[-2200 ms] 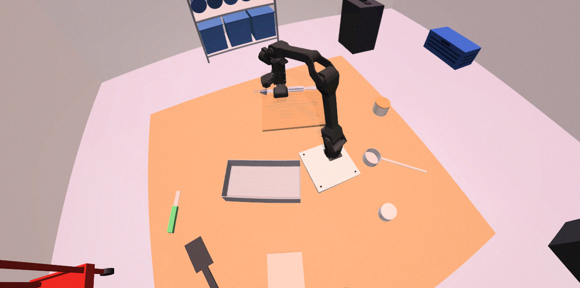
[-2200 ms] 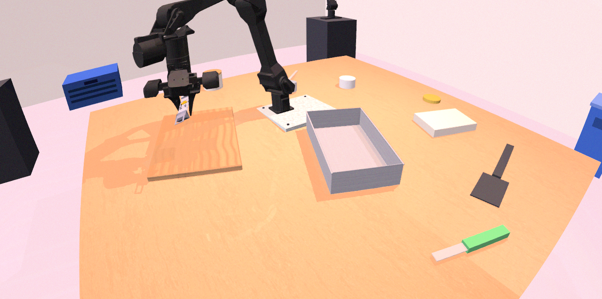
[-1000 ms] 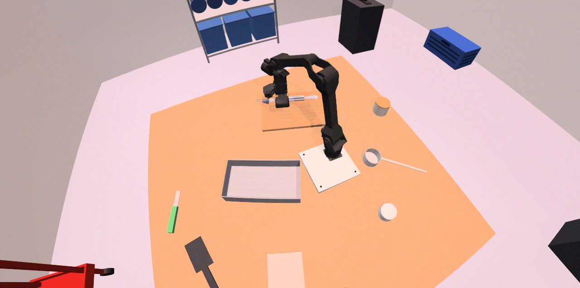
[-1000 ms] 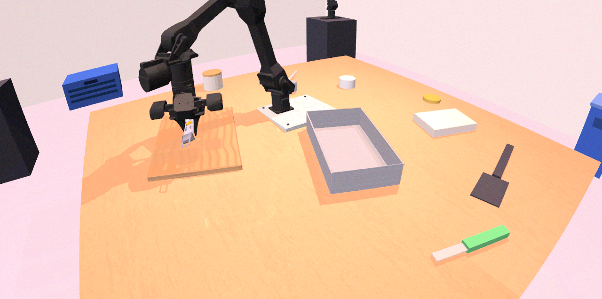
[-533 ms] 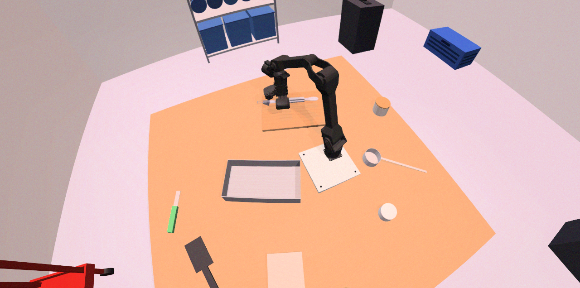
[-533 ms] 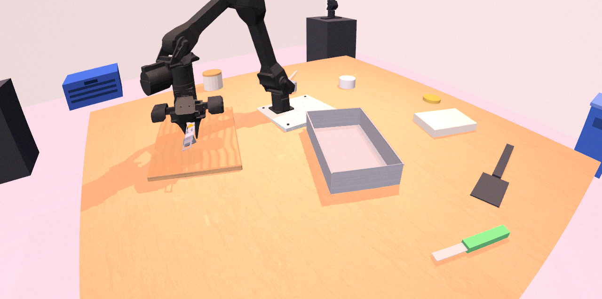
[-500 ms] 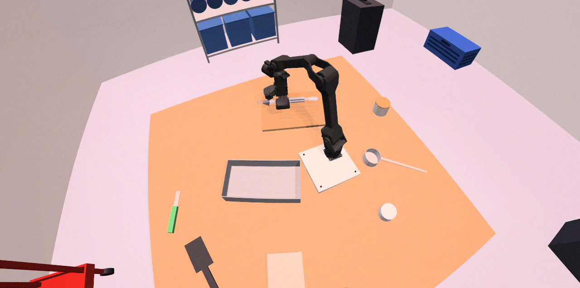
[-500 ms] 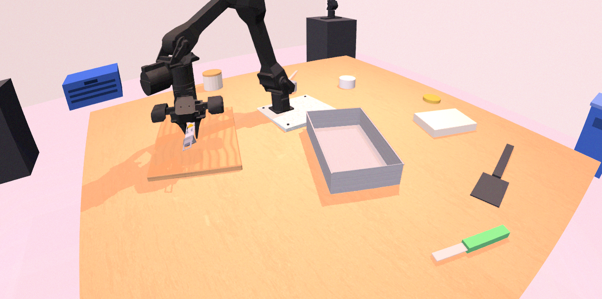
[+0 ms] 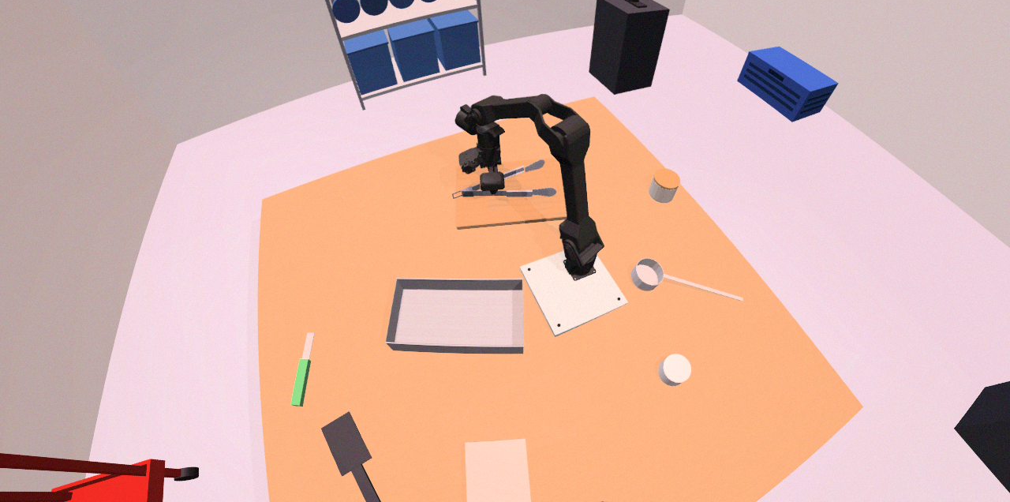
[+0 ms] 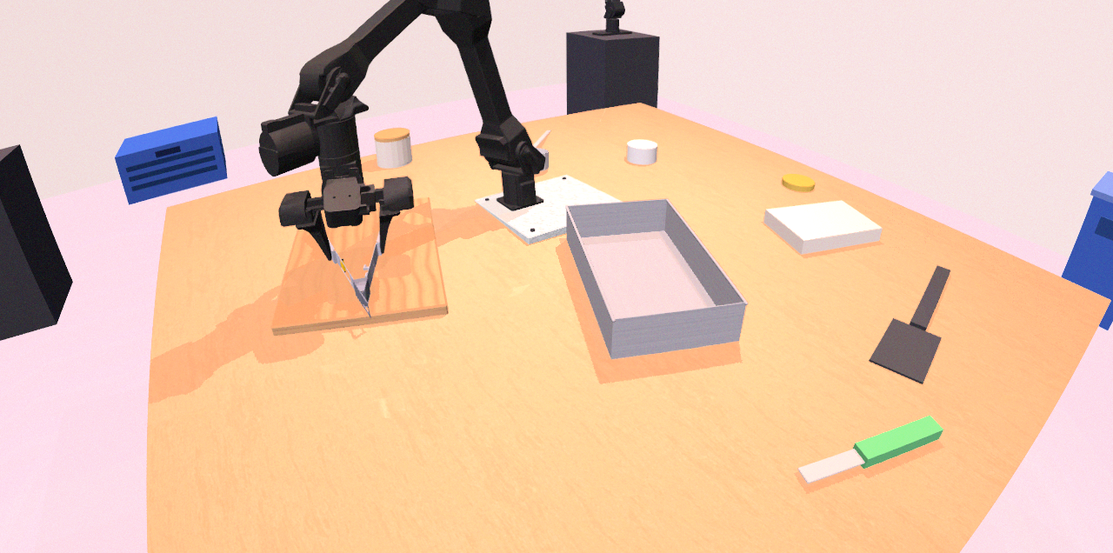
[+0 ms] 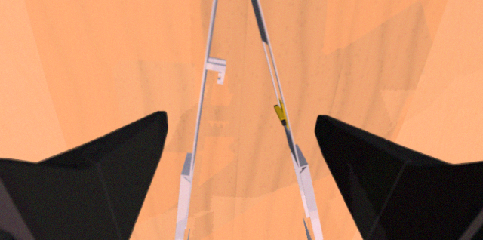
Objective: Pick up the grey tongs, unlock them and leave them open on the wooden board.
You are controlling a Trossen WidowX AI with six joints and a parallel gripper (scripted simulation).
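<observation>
Now: the yellow lock piece 1 cm behind my gripper tip and 2 cm to the right of it. The rest, counted from my gripper tip: grey roasting tin 22 cm ahead, 34 cm to the left, 2 cm below; then wooden board 7 cm behind, 2 cm to the left, 4 cm below; then white puck 18 cm behind, 66 cm to the left, 3 cm below.
</observation>
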